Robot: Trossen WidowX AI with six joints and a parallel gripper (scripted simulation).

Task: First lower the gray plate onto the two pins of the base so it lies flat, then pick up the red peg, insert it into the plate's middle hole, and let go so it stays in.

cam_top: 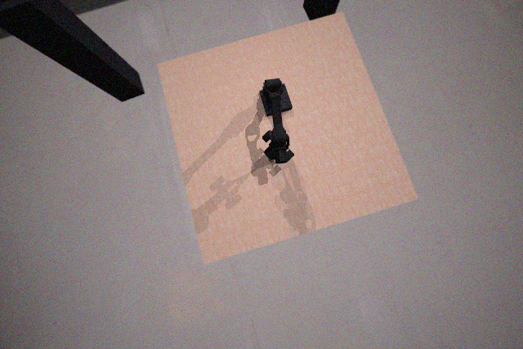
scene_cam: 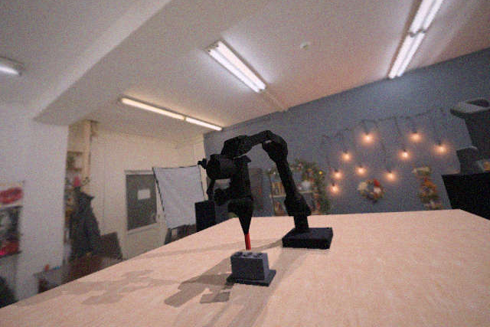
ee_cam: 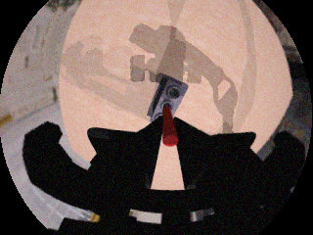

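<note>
Right now the gray plate is 7 cm below my gripper tip. The rest, counted from my gripper tip: base: 11 cm below; red peg: right at my gripper tip.
</note>
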